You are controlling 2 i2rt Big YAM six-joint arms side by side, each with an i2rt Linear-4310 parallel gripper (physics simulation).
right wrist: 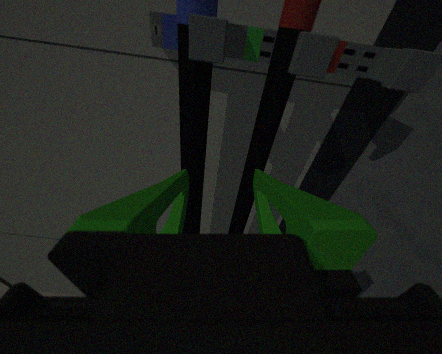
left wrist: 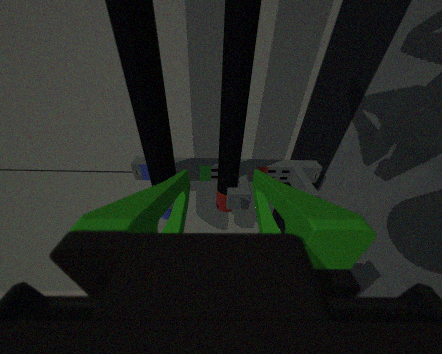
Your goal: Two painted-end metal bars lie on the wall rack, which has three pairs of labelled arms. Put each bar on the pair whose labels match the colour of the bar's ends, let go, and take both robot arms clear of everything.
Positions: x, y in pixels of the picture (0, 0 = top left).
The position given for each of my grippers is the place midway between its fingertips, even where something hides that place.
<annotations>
My left gripper shows in the left wrist view (221, 176). My right gripper shows in the right wrist view (221, 176); in the left wrist view it is out of frame.
</annotations>
